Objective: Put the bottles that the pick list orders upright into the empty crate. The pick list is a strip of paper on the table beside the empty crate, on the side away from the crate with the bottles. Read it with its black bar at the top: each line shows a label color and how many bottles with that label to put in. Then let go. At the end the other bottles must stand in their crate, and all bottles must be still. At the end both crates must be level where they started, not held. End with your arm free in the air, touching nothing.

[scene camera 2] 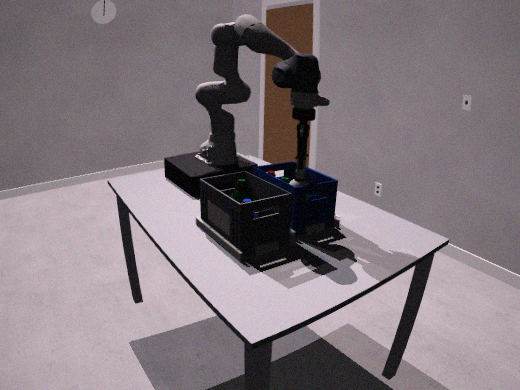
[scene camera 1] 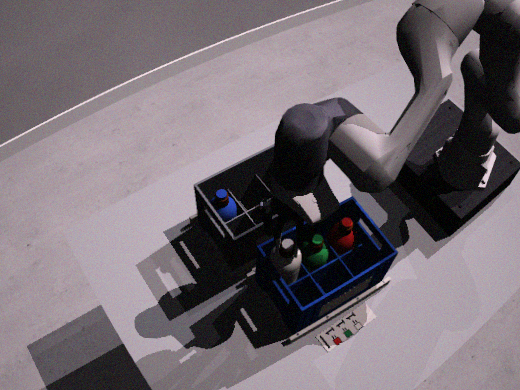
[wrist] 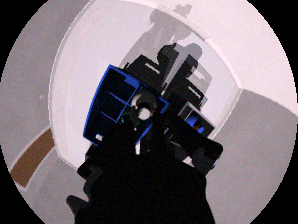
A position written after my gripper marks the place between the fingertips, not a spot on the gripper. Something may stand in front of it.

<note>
In view: my gripper (scene camera 1: 286, 250), a blue crate (scene camera 1: 316, 302), a red-labelled bottle (scene camera 1: 342, 236), a white-labelled bottle (scene camera 1: 288, 267), a black crate (scene camera 1: 243, 181) and a green-labelled bottle (scene camera 1: 314, 254).
The blue crate also shows in scene camera 2 (scene camera 2: 320, 208) and in the wrist view (wrist: 122, 86). The black crate also shows in scene camera 2 (scene camera 2: 234, 221). My gripper shows as well in scene camera 2 (scene camera 2: 300, 176) and in the wrist view (wrist: 143, 108).
</note>
